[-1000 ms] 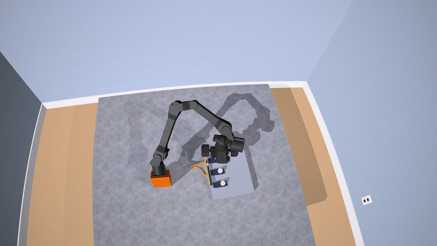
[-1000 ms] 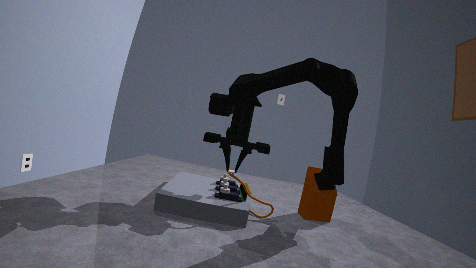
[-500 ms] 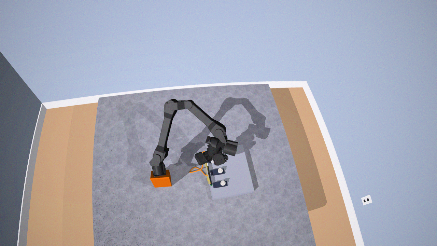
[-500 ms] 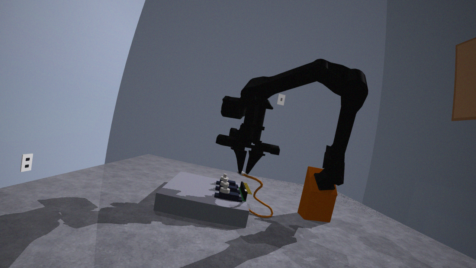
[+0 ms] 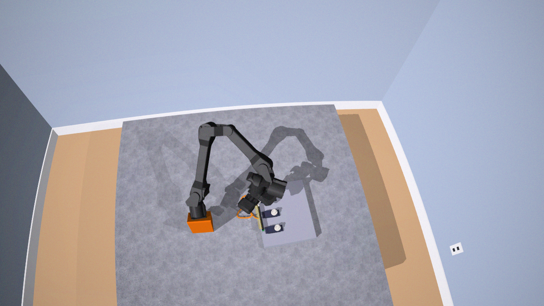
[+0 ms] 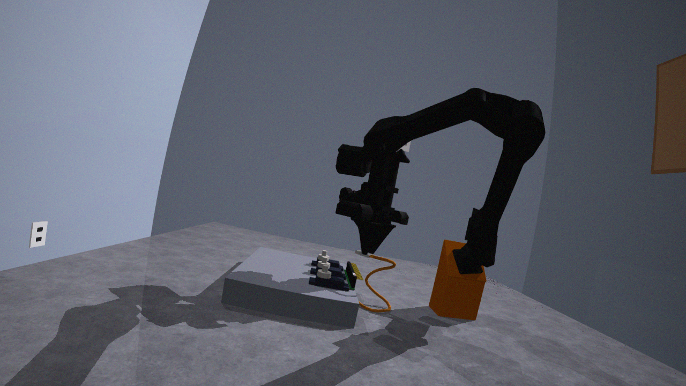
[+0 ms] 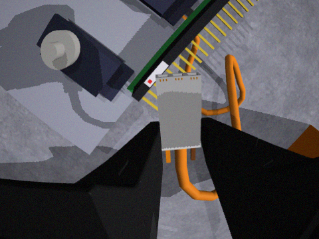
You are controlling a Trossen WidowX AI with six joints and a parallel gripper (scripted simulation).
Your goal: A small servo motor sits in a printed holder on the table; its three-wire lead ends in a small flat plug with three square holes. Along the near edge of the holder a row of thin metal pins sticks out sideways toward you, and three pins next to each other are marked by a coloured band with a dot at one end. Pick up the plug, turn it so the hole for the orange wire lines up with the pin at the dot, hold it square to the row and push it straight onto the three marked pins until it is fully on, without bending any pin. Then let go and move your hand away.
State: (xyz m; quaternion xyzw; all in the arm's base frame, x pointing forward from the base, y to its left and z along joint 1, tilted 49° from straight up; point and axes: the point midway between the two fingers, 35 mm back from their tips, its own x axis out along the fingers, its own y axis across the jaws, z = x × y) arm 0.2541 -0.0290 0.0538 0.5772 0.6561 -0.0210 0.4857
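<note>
Right now the white band is 2 cm ahead of my gripper tip, 1 cm to the right of it and 5 cm below it. The rest, counted from my gripper tip: red dot: 2 cm ahead, 5 cm below; then grey holder: 17 cm ahead, 7 cm to the right, 10 cm below.
</note>
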